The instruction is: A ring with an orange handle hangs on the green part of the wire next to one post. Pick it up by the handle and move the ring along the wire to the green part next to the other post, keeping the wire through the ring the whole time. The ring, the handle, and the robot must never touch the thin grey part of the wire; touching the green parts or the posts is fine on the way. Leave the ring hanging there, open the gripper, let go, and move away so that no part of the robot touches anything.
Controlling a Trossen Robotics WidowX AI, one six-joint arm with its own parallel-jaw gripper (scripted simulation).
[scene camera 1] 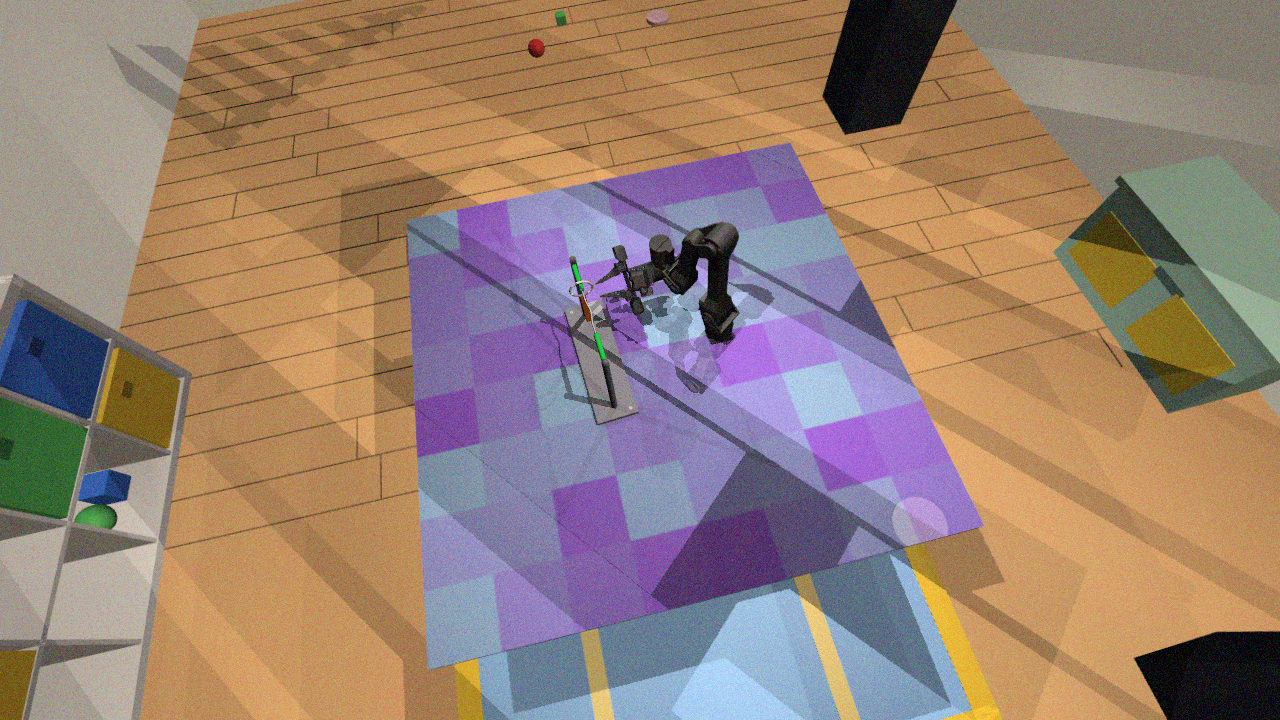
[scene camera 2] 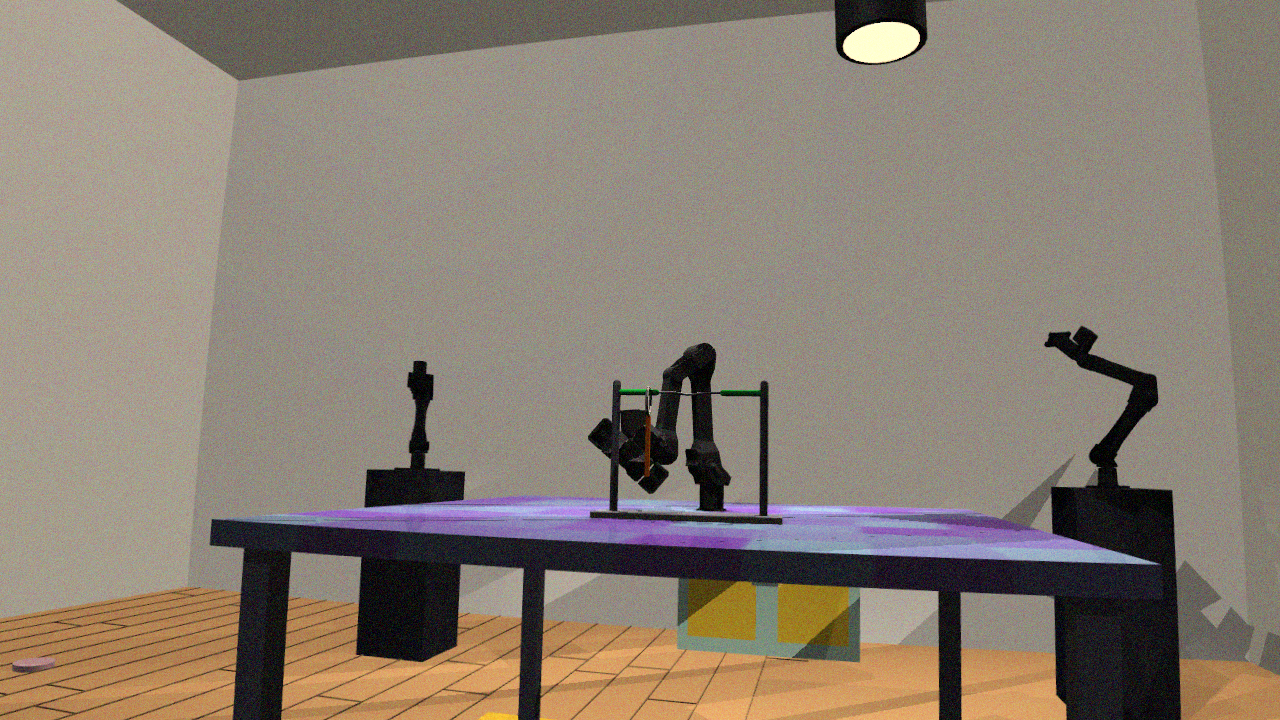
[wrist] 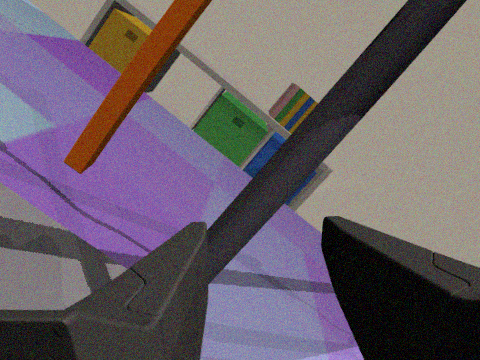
Labels:
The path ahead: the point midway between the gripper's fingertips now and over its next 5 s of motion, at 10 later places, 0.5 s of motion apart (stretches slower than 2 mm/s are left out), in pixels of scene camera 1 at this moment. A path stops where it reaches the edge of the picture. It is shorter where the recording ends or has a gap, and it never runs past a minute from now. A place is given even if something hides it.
My gripper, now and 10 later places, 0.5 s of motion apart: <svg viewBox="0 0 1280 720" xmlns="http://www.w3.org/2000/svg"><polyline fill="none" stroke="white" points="597,290 619,314 610,313 602,312 595,312 587,315 579,320 575,321 576,321 574,317 574,317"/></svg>

